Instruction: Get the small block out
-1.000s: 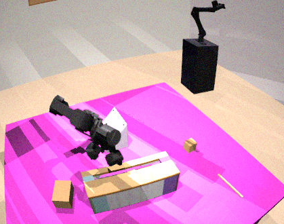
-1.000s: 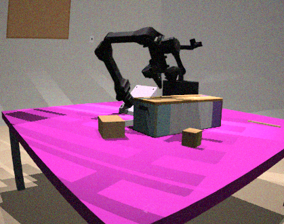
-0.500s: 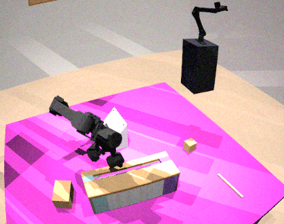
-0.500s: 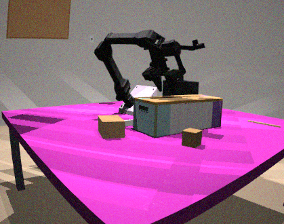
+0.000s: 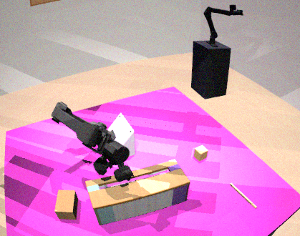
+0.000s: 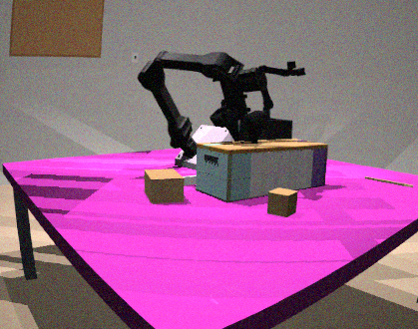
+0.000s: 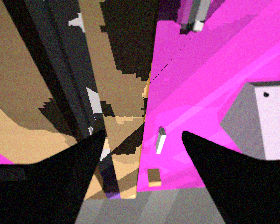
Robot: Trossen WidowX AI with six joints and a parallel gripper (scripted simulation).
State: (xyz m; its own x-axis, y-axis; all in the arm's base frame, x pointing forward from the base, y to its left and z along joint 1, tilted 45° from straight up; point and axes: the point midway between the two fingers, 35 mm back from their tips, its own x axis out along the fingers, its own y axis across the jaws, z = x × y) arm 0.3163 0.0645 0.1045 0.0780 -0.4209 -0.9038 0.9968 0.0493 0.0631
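The long box is 40 mm ahead of my gripper tip, 20 mm to the left of it and 60 mm below it. From my gripper tip the other things lie so: thin stick 250 mm ahead, 450 mm to the left, 120 mm below.
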